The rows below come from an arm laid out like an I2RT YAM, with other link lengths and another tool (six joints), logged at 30 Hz.
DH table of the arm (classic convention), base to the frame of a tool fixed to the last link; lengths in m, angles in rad. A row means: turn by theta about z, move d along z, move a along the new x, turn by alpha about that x. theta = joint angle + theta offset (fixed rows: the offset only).
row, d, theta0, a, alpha
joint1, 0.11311, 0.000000, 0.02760, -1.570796
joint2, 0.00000, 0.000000, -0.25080, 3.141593
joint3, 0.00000, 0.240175, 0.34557, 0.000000
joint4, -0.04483, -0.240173, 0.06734, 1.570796
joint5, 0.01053, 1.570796, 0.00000, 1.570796
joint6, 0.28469, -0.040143, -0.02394, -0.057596
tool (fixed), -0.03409, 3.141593, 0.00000, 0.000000
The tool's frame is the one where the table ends.
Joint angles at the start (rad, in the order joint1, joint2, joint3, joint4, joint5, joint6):
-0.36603 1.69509 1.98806 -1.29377 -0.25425 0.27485
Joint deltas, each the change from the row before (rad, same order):
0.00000 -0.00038 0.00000 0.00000 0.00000 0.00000
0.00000 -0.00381 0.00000 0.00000 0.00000 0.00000
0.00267 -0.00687 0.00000 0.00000 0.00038 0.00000
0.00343 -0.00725 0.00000 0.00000 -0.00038 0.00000
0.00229 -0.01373 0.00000 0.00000 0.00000 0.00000
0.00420 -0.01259 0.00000 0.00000 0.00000 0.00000
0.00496 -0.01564 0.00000 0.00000 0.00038 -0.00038
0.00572 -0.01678 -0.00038 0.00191 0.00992 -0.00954
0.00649 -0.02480 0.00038 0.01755 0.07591 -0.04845
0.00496 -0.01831 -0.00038 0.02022 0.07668 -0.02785
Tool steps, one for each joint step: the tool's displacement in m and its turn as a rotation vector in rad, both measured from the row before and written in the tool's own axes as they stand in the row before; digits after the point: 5 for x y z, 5 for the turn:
0.00006 0.00002 -0.00019 -0.00036 0.00008 -0.00010
0.00058 0.00024 -0.00187 -0.00359 0.00080 -0.00101
0.00222 -0.00015 -0.00317 -0.00567 0.00224 -0.00403
0.00282 -0.00034 -0.00332 -0.00560 0.00341 -0.00479
0.00316 0.00031 -0.00659 -0.01216 0.00392 -0.00552
0.00389 -0.00017 -0.00590 -0.01045 0.00458 -0.00678
0.00461 -0.00015 -0.00735 -0.01315 0.00524 -0.00853
0.00289 0.00060 -0.00758 -0.01766 -0.00362 -0.01832
-0.01052 0.00892 -0.01147 -0.05430 -0.06578 -0.05846
-0.01343 0.00985 -0.00846 -0.04874 -0.06842 -0.03261

